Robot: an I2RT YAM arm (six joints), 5 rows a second.
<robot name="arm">
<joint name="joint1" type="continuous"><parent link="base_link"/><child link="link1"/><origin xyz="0 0 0.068"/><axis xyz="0 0 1"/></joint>
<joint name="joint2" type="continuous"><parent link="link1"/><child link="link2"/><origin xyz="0.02 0.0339 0.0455"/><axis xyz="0 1 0"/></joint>
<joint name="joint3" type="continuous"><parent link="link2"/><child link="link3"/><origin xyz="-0.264 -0.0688 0"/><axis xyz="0 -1 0"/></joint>
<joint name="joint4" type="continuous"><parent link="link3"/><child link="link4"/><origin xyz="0.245 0.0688 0.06"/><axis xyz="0 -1 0"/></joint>
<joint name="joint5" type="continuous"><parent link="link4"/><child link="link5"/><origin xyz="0.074 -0.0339 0.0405"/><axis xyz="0 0 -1"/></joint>
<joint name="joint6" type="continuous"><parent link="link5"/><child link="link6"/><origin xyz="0.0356 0 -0.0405"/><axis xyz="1 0 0"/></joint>
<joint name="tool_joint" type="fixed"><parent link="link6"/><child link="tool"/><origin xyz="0 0 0" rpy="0 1.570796 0"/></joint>
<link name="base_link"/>
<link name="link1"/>
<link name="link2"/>
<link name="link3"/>
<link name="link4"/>
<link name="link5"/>
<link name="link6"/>
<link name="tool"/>
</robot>
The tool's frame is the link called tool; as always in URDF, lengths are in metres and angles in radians. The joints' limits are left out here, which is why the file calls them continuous.
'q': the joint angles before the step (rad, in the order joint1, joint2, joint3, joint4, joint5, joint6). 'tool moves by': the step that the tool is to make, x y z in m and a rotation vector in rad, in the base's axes. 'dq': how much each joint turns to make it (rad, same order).
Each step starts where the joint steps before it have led.
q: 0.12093, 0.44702, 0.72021, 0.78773, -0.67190, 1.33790
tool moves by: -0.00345, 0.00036, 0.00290, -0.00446, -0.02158, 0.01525
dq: 0.01138, -0.00005, 0.00933, 0.01144, -0.00813, -0.00004
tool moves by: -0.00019, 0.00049, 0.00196, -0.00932, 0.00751, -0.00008
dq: 0.00892, 0.00069, 0.01328, -0.03090, -0.00291, -0.01523
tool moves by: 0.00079, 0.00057, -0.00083, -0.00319, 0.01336, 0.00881
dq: 0.00852, -0.00090, -0.00041, -0.01445, -0.00121, -0.00044
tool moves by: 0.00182, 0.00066, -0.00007, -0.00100, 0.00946, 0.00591
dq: 0.00827, 0.00539, 0.00160, -0.00719, 0.00158, -0.00233
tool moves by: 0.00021, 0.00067, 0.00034, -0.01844, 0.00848, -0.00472
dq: 0.00798, -0.00248, 0.00917, -0.03905, -0.00779, -0.02533
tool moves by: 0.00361, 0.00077, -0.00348, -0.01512, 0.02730, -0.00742
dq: 0.00089, -0.00132, -0.00535, -0.03588, -0.00414, -0.01642
